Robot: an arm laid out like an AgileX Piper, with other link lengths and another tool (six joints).
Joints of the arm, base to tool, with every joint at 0 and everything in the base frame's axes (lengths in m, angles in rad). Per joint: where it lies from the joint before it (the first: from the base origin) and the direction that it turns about. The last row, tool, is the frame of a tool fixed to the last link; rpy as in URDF.
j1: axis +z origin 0 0 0.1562
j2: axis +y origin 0 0 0
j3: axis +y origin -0.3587 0 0.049
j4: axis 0.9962 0 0.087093 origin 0.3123 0 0.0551
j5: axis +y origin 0 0 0
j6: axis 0.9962 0 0.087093 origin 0.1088 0 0.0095
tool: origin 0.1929 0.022 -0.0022 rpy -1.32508 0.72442 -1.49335
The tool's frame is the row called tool.
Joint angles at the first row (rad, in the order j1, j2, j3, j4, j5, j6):
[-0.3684 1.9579 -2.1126 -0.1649 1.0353 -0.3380]
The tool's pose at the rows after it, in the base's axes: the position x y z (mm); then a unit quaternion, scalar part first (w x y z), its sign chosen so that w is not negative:
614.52 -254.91 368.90 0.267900 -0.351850 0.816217 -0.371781
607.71 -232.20 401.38 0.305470 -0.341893 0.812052 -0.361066
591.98 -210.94 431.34 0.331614 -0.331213 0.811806 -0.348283
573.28 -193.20 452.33 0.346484 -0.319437 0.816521 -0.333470
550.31 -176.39 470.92 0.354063 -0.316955 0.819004 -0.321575
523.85 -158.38 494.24 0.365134 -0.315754 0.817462 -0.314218
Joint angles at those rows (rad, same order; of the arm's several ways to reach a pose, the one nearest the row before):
[-0.3684 1.9145 -2.1126 -0.1137 1.0372 -0.3380]
[-0.3684 1.8609 -2.1126 -0.0447 1.0482 -0.3380]
[-0.3684 1.8043 -2.1144 0.0058 1.0842 -0.3255]
[-0.3684 1.7552 -2.1142 0.0382 1.1307 -0.2998]
[-0.3684 1.7045 -2.1143 0.0625 1.1866 -0.2906]
[-0.3684 1.6441 -2.1142 0.0861 1.2392 -0.2844]

